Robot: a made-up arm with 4 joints. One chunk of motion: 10 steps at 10 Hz.
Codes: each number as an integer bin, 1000 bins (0 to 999) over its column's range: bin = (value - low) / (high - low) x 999, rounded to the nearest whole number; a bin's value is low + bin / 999 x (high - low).
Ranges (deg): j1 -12.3..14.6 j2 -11.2..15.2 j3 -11..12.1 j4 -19.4..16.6
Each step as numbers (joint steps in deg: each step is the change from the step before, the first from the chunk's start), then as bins.
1 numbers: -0.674 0.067 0.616 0.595
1 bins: 432 426 502 555
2 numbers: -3.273 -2.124 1.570 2.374
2 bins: 335 343 544 604
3 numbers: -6.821 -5.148 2.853 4.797
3 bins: 203 229 599 671
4 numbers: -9.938 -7.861 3.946 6.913
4 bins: 88 126 646 730
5 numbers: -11.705 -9.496 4.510 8.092
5 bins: 22 64 671 763
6 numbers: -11.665 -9.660 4.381 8.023
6 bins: 24 58 665 761
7 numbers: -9.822 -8.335 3.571 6.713
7 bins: 92 108 630 725
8 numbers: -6.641 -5.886 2.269 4.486
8 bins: 210 201 574 663
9 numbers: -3.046 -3.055 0.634 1.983
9 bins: 344 308 503 593
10 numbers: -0.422 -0.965 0.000 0.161
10 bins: 441 387 476 543
